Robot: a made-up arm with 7 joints.
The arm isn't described. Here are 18 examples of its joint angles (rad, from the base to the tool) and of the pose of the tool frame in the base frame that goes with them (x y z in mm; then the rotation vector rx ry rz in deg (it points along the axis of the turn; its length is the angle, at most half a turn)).
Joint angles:
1: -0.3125 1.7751 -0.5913 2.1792 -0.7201 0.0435 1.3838
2: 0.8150 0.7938 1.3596 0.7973 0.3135 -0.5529 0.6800
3: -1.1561 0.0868 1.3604 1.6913 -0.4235 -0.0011 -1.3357
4: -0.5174 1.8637 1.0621 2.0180 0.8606 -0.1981 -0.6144
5: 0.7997 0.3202 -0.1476 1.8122 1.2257 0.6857 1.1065
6: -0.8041 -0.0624 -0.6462 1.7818 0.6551 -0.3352 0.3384
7: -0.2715 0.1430 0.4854 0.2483 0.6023 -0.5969 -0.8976
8: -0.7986 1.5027 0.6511 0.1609 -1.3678 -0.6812 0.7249
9: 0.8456 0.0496 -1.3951 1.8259 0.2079 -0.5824 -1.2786
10: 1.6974 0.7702 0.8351 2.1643 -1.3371 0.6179 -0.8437
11: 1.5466 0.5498 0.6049 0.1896 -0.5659 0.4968 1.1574
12: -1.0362 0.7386 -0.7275 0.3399 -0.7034 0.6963 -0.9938
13: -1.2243 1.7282 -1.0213 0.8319 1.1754 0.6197 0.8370
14: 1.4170 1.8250 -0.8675 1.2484 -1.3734 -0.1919 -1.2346
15: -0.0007 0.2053 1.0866 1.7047 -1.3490 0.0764 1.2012
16: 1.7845 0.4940 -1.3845 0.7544 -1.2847 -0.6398 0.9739
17: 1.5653 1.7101 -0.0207 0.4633 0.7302 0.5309 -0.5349
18: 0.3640 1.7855 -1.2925 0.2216 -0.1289 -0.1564 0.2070
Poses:
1: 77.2 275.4 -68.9 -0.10 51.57 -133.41
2: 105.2 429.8 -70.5 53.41 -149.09 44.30
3: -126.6 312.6 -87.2 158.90 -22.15 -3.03
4: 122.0 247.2 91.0 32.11 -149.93 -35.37
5: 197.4 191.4 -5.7 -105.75 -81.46 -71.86
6: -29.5 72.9 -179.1 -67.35 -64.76 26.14
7: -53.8 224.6 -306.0 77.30 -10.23 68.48
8: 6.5 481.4 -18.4 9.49 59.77 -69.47
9: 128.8 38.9 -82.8 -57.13 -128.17 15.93
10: 4.0 296.5 78.5 -79.11 4.81 -120.99
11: 262.5 342.1 15.2 -35.46 -75.78 -8.72
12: -198.1 350.6 -157.5 49.22 26.94 -137.29
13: -22.8 448.0 -65.3 13.29 77.90 3.81
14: 53.6 406.1 78.0 -123.30 35.16 72.99
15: 64.0 316.3 -133.2 36.12 -16.58 -23.22
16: 281.6 215.0 79.2 81.57 23.98 -130.03
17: -40.6 465.6 62.3 54.04 -75.27 112.09
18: -5.9 478.6 39.0 68.06 43.80 -49.76
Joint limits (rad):
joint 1: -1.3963..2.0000
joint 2: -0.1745..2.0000
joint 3: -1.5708..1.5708
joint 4: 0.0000..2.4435
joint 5: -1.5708..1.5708
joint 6: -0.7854..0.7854
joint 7: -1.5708..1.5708
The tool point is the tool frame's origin. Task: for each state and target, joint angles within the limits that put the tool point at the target. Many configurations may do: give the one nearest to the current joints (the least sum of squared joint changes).
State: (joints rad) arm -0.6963 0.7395 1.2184 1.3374 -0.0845 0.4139 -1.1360
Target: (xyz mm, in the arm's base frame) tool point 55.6 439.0 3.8
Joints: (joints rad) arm -0.6436 1.2980 1.2019 1.0006 -0.0845 0.4139 -1.1360
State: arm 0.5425 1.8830 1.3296 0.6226 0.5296 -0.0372 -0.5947
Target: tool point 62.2 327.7 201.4
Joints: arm -0.0659 2.0000 1.1797 1.1703 0.5296 -0.0372 -0.5947
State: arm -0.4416 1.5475 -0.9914 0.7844 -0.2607 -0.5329 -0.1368
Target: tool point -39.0 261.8 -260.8
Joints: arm -0.3569 0.7440 -1.0827 0.9918 -0.2607 -0.5329 -0.1368
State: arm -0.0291 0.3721 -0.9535 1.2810 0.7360 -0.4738 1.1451
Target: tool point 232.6 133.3 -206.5
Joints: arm 0.7328 0.0384 -0.8861 0.4063 0.7360 -0.4738 1.1451
